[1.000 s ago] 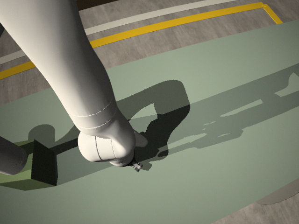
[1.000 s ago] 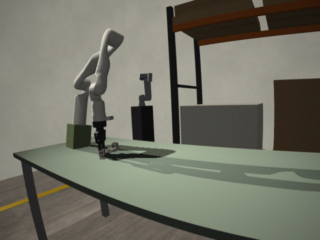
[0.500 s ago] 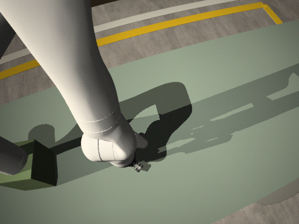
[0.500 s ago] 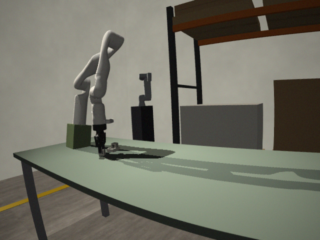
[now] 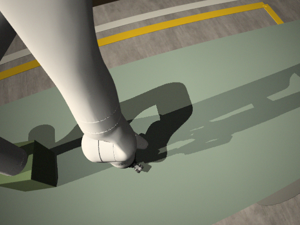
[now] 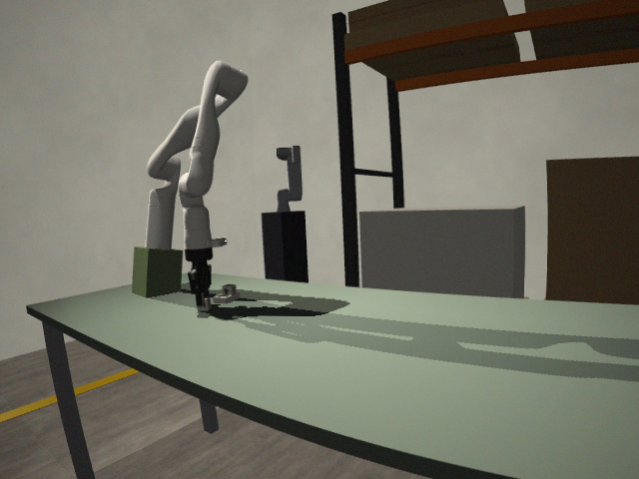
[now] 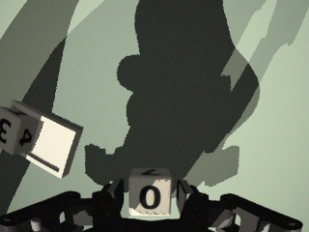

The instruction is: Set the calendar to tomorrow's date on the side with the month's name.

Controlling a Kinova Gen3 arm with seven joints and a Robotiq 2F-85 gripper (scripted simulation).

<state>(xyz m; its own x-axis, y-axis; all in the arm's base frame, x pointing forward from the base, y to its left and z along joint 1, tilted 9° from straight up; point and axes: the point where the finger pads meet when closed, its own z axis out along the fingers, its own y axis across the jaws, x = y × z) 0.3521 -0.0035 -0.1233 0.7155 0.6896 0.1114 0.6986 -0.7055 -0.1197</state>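
Right now the white cube is 1 cm below my hand. From my hand the other things lie so: white tray 5 cm behind, 10 cm to the left, 2 cm below.
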